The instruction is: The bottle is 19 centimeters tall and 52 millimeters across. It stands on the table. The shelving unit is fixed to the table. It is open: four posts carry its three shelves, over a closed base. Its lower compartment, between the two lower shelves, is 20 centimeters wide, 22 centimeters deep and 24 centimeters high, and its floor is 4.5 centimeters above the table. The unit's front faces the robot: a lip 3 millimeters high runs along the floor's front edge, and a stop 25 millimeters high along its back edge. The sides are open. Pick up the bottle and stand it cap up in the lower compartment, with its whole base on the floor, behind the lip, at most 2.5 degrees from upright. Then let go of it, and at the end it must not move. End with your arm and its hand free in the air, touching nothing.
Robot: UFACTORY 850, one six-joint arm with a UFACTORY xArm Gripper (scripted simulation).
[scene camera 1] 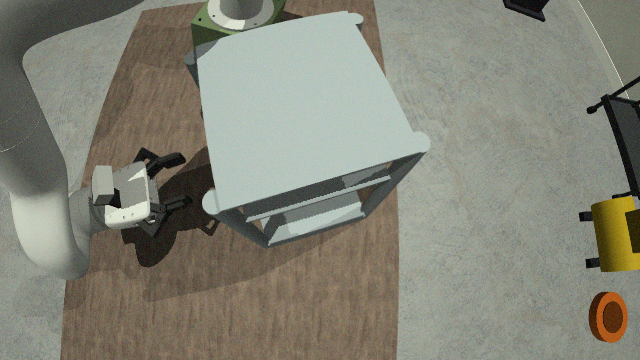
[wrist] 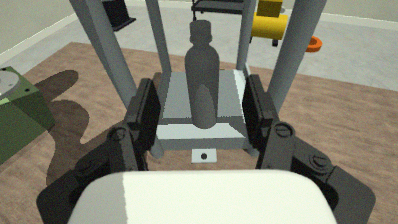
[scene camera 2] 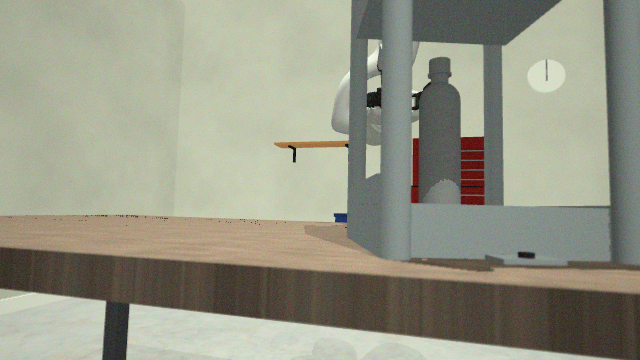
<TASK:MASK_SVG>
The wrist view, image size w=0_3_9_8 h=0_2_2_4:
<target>my gripper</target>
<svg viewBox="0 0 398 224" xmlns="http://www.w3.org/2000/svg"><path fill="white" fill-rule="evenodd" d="M376 197L367 185L339 166L332 165L327 155L295 136L295 130L292 125L280 121L269 92L264 91L259 75L250 74L246 78L242 110L249 144L252 144L253 149L257 148L257 151L260 152L255 170L148 171L144 153L151 151L151 146L154 146L161 104L153 80L142 78L136 95L130 100L122 125L113 127L107 134L107 140L79 159L73 170L70 169L43 189L37 196L36 205L43 224L367 224L375 205Z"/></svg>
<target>grey bottle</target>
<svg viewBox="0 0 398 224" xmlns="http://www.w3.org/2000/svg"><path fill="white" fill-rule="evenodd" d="M195 20L189 24L190 42L193 46L187 51L184 64L192 122L197 128L209 129L217 122L220 59L217 51L209 45L212 41L211 22L208 20Z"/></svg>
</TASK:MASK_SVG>
